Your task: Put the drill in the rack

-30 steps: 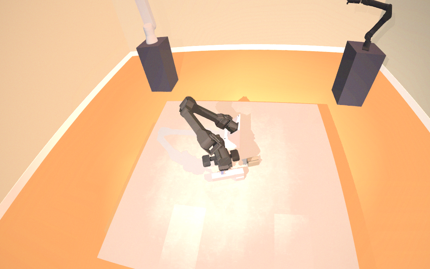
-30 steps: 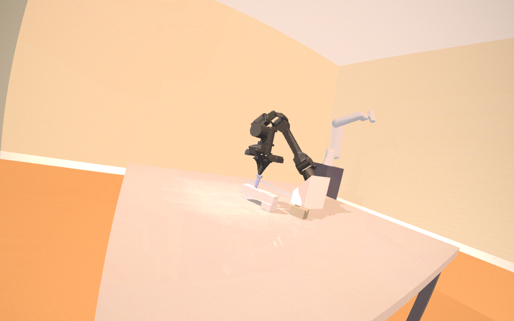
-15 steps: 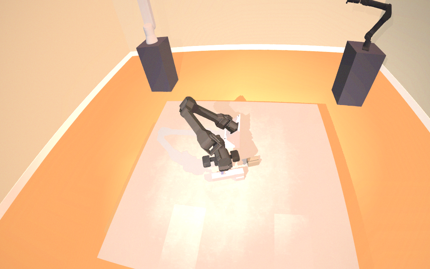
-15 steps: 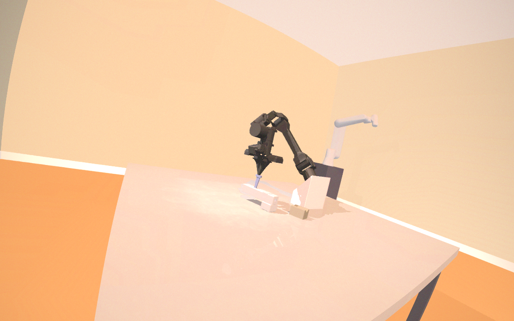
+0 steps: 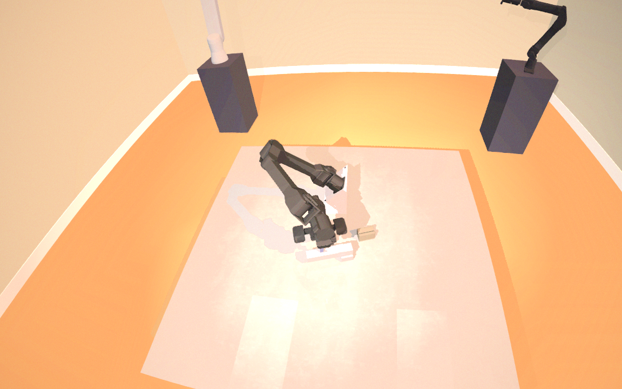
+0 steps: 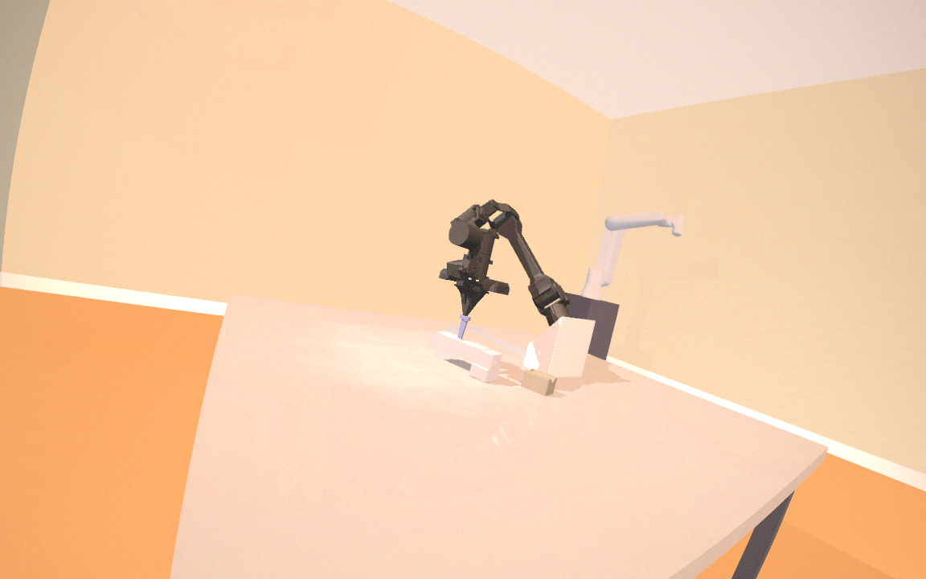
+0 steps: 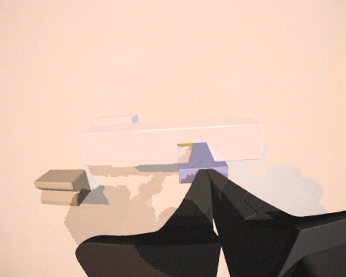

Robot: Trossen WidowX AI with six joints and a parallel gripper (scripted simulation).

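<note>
Now: the small purple piece 30 mm below my gripper tip. The rest, counted from my gripper tip: olive-brown block 160 mm to the left, 140 mm behind, 110 mm below; yellow drill 80 mm below, 50 mm to the left, 20 mm behind.
</note>
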